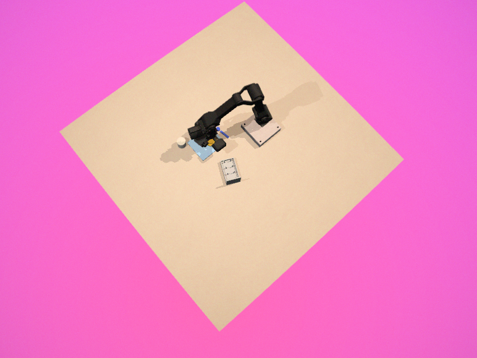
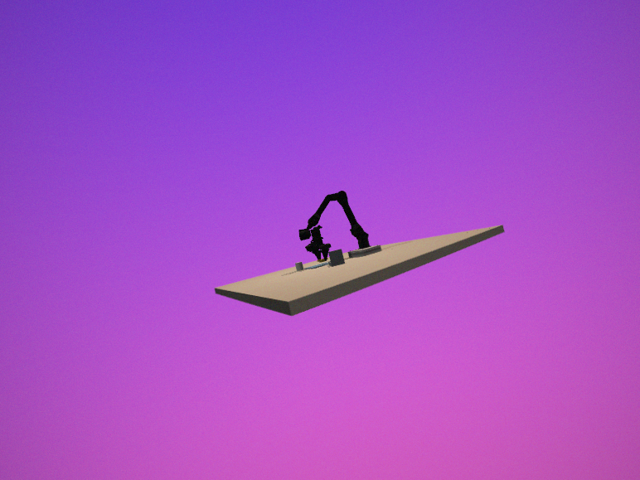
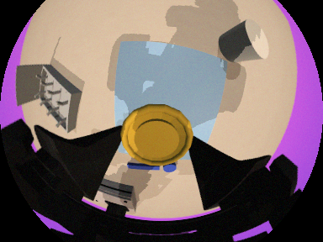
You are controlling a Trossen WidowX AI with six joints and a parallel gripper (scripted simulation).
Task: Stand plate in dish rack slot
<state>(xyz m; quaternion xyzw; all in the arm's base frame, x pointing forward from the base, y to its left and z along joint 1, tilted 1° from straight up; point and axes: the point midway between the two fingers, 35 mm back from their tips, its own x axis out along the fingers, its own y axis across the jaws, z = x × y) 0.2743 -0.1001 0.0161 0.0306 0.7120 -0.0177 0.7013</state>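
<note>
My gripper tip is 20 mm short of the light blue mat, 20 mm above it and 10 mm to the left of it. Round my gripper tip: yellow plate (10 mm above); white cup (120 mm ahead, 90 mm to the right); blue spoon (80 mm behind, 20 mm below).
</note>
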